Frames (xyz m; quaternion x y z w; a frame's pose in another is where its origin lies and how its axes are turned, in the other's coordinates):
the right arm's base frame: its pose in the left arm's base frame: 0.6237 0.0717 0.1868 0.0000 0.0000 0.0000 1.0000
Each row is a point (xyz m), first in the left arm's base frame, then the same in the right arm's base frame.
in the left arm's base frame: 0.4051 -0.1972 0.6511
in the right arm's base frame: -0.2186 -0.2689 0.4643
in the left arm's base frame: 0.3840 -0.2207 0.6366
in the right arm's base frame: -0.2397 -0.2924 0.4498
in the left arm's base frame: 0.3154 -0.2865 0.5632
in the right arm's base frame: -0.3083 -0.3582 0.3764
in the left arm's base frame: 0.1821 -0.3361 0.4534
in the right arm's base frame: -0.4416 -0.4078 0.2666
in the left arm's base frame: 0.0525 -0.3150 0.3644
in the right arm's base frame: -0.5712 -0.3867 0.1776
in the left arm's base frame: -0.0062 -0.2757 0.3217
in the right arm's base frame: -0.6299 -0.3474 0.1349
